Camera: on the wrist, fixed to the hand. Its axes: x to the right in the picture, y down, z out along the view.
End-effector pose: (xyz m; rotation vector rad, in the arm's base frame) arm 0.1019 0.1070 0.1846 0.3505 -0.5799 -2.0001
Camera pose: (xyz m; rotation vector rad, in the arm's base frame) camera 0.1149 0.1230 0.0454 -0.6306 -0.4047 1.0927
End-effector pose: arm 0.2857 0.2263 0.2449 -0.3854 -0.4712 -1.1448
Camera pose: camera 0.2317 0.1532 0.1375 -0.5761 0.2852 2.0001
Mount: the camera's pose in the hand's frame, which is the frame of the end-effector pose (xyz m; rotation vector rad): -0.0199 -0.0714 -0.1196 -0.0557 0.2227 -3.0786
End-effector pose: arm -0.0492 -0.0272 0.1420 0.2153 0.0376 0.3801
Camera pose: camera -0.0508 -0.0752 0.0097 -0.1300 0.4823 -2.6616
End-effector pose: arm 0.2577 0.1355 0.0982 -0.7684 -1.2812 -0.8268
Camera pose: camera 0.2535 -0.0012 0.0653 -1.5020 0.7907 1.8470
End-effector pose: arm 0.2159 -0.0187 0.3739 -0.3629 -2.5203 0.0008
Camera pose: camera 0.2796 -0.1021 0.4676 2.8043 -0.4215 -0.9582
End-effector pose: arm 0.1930 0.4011 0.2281 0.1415 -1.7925 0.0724
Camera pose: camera 0.3226 0.3466 0.2336 2.2565 0.2487 -1.8521
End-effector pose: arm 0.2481 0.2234 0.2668 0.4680 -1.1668 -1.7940
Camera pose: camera 0.3084 0.1880 0.1447 -1.1727 -0.5006 1.0591
